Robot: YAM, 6 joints.
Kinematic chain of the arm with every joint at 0, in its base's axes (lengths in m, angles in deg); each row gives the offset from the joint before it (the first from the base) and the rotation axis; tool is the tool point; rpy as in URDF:
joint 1: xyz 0 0 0.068 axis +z
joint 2: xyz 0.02 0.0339 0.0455 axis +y
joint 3: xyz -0.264 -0.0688 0 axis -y
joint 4: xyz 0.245 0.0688 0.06 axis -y
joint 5: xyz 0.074 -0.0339 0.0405 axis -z
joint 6: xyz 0.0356 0 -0.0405 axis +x
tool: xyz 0 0 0 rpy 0 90 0
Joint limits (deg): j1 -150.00..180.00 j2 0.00..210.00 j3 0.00..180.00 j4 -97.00..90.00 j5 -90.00..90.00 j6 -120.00..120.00
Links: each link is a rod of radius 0.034 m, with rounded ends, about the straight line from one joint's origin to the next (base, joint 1, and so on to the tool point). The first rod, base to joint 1, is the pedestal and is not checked.
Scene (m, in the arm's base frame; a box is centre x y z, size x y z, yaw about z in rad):
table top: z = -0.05
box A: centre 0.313 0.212 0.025 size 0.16 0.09 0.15 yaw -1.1
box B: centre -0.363 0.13 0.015 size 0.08 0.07 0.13 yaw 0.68
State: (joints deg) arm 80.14 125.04 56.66 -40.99 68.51 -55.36
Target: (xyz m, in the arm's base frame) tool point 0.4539 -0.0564 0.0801
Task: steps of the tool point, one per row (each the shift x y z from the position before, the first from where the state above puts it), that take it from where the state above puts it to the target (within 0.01 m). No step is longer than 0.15 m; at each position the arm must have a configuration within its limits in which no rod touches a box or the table.
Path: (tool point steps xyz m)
1: 0.0475 0.0564 0.0010
2: 0.0578 0.0445 0.0102
3: 0.0642 0.0289 0.0181
4: 0.0664 0.0108 0.0246
5: 0.0634 -0.0078 0.0286
6: 0.0704 -0.1109 -0.0130
7: 0.0357 -0.1223 -0.0123
8: -0.0002 -0.1227 -0.0107
9: -0.0334 -0.1121 -0.0083

